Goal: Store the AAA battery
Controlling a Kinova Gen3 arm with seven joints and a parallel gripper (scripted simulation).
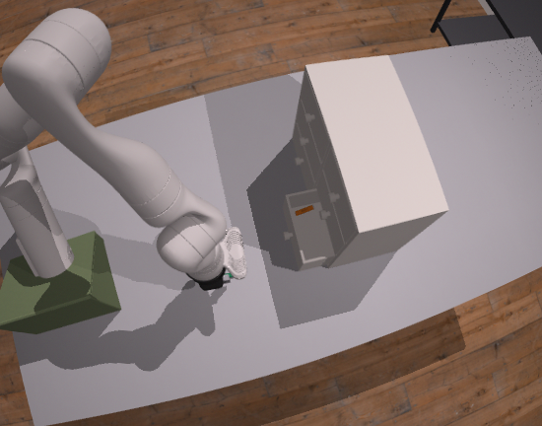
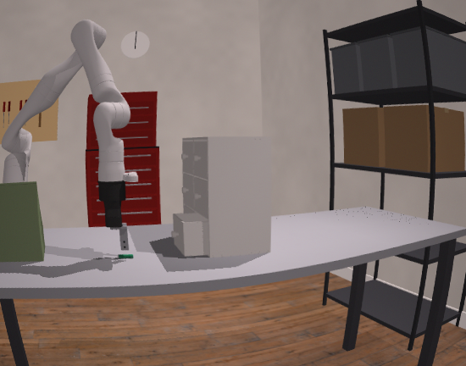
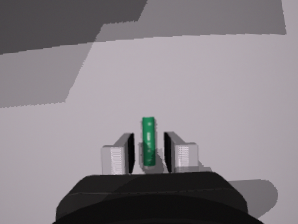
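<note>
Now: the green AAA battery 4 cm below my hand. The rest, counted from my hand: orange battery (20 cm ahead, 11 cm to the left, 3 cm below).
</note>
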